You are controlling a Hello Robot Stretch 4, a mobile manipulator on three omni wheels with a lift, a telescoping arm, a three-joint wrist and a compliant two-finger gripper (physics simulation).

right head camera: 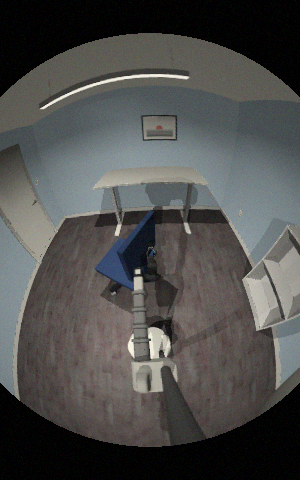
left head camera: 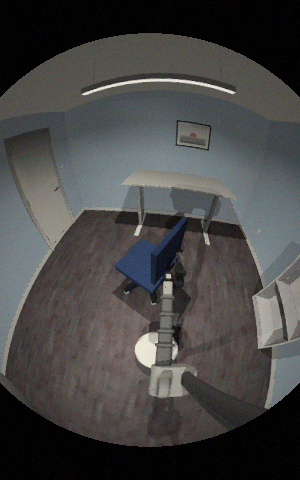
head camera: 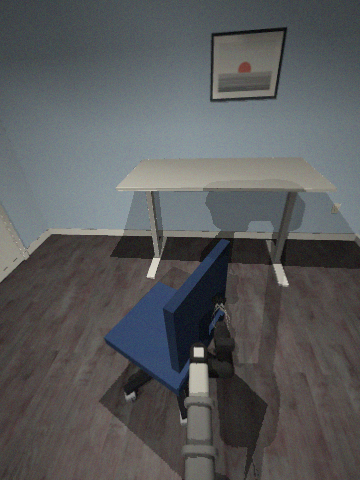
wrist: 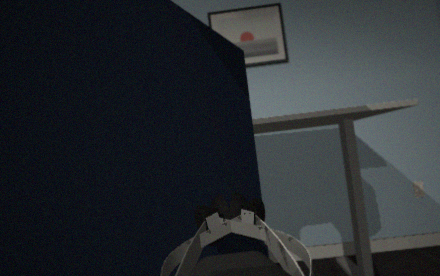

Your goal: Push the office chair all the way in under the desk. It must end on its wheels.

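Where they show: gripper, fingertip midpoint: point(right head camera: 149, 241) point(left head camera: 177, 247) point(head camera: 218, 296) point(wrist: 229, 209); robot's base at its link origin: point(right head camera: 149, 344) point(left head camera: 155, 348).
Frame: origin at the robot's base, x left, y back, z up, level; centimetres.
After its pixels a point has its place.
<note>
The blue office chair point(head camera: 142, 320) @[x 31.2, y -86.8, z 44.3 cm] point(left head camera: 142, 262) @[x 21.1, y -82.4, z 44.2 cm] point(right head camera: 140, 245) @[x -2.2, y -70.3, z 80.8 cm] stands in front of the desk point(head camera: 225, 172) @[x -23.8, y -192.5, z 92.3 cm] point(left head camera: 175, 180) @[x -12.5, y -185.6, z 92.3 cm] point(right head camera: 150, 176) @[x -18.9, y -179.1, z 92.3 cm] point(wrist: 310, 119) @[x -51.2, y -165.1, z 89.8 cm], apart from it. It looks upright and is turned, with its seat to the left and its backrest slanting along the right. Two casters show on the floor; the rest of the base is hidden. My gripper point(head camera: 219, 301) @[x -9.3, y -78.5, z 74.6 cm] point(left head camera: 180, 256) point(right head camera: 151, 246) @[x -9.3, y -78.5, z 74.6 cm] point(wrist: 229, 209) @[x -9.3, y -78.5, z 74.6 cm] is shut, with its fingertips together and nothing seen between them. It is at the rear face of the backrest, near its right edge in the wrist view; contact is unclear.
The desk has a left leg point(head camera: 154, 225) @[x 41.6, y -198.9, z 39.4 cm] and a right leg point(head camera: 285, 227) @[x -80.7, y -188.8, z 41.1 cm], with feet reaching forward on the floor. A white shelf unit point(left head camera: 265, 346) @[x -135.4, y 20.3, z 13.1 cm] point(right head camera: 255, 306) @[x -137.2, y -11.2, z 6.8 cm] stands by the right wall. A door point(left head camera: 42, 180) @[x 198.8, y -164.0, z 116.5 cm] point(right head camera: 22, 205) @[x 199.1, y -160.8, z 100.4 cm] is at the left.
</note>
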